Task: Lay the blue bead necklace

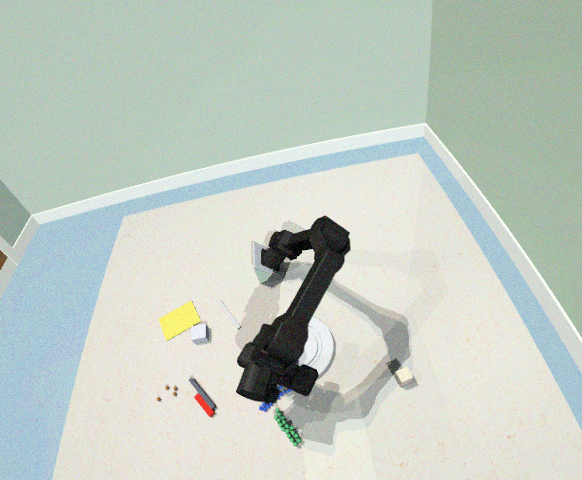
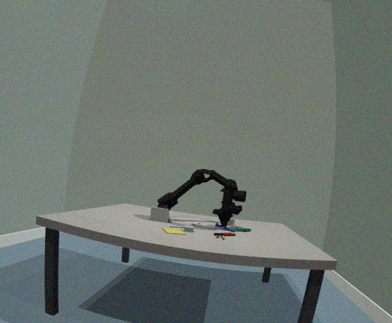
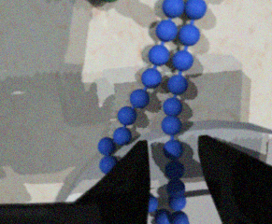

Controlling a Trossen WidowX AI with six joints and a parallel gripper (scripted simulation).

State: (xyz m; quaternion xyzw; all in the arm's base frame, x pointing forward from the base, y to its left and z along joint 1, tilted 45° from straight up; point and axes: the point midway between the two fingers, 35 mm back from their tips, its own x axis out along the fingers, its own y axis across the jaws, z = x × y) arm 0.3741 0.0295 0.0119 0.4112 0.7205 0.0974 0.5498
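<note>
Right now my gripper tip is 90 mm past the round bead board, 30 mm to the right of it and 10 mm above it. From my gripper tip the other things lie so: white cube 240 mm to the right, 160 mm behind, 10 mm below; grey tool 210 mm to the right, 30 mm ahead, 10 mm below; stick 220 mm behind, 160 mm to the right, 20 mm below.
</note>
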